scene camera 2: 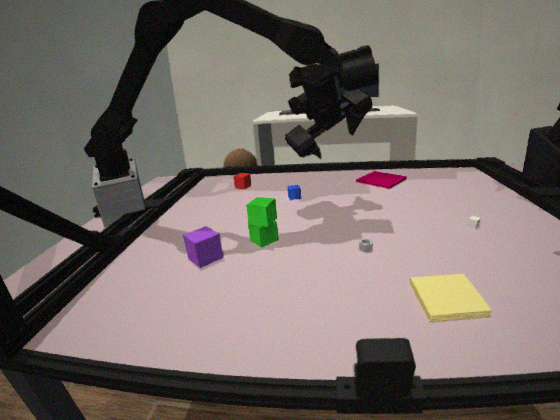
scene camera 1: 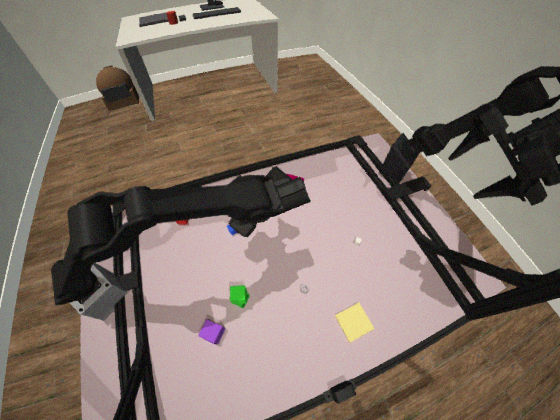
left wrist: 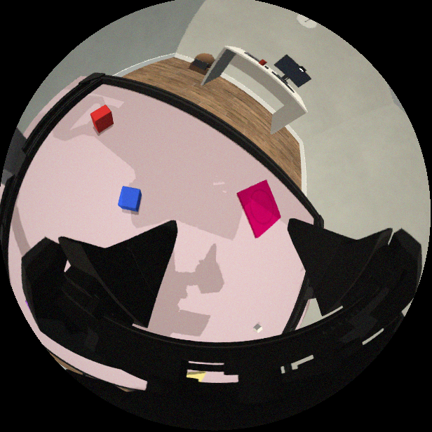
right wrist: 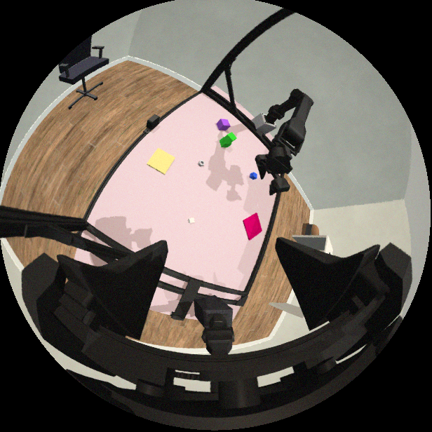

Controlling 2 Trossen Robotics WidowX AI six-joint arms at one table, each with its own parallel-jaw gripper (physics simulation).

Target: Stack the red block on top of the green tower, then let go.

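Pixels of known places: left gripper, fingertip midpoint: (scene camera 2: 335, 145); right gripper, fingertip midpoint: (scene camera 1: 461, 178); left arm's base at its link origin: (scene camera 2: 114, 171) (scene camera 1: 83, 285); right arm's base at its link origin: (scene camera 2: 557, 139) (scene camera 1: 406, 150).
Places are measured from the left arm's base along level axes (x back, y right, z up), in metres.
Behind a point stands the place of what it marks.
The red block (scene camera 1: 182, 221) {x -0.304, y -0.005, z -0.092 m} (scene camera 2: 242, 181) {x -0.307, y -0.001, z -0.090 m} (left wrist: 102, 119) lies on the pink table top near its far left corner; in scene camera 1 the left arm partly covers it. The green tower (scene camera 1: 239, 295) {x -0.243, y 0.312, z -0.035 m} (scene camera 2: 261, 212) {x -0.236, y 0.324, z -0.047 m} (right wrist: 227, 141) is two green blocks, one on the other, standing upright left of the middle. My left gripper (scene camera 2: 336, 142) {x -0.476, y 0.192, z 0.010 m} (left wrist: 234, 225) (right wrist: 265, 186) is open and empty, high above the table and to the right of the red block in scene camera 2. My right gripper (scene camera 1: 462, 177) {x -0.618, y 0.577, z 0.251 m} (right wrist: 222, 245) is open and empty, raised beyond the table's right edge.
A blue block (scene camera 1: 232, 230) {x -0.380, y 0.150, z -0.085 m} (scene camera 2: 294, 192) {x -0.384, y 0.153, z -0.094 m} (left wrist: 130, 198) lies near the red one. A purple block (scene camera 1: 211, 331) {x -0.136, y 0.310, z -0.066 m} (scene camera 2: 203, 246) {x -0.132, y 0.331, z -0.076 m} stands beside the tower. A magenta pad (scene camera 2: 381, 179) {x -0.629, y 0.178, z -0.103 m} (left wrist: 259, 207), yellow pad (scene camera 1: 354, 322) {x -0.377, y 0.583, z -0.101 m} (scene camera 2: 450, 296) {x -0.375, y 0.589, z -0.101 m}, grey nut (scene camera 2: 366, 245) {x -0.367, y 0.433, z -0.098 m} and white cube (scene camera 2: 474, 221) {x -0.586, y 0.479, z -0.098 m} lie further right.
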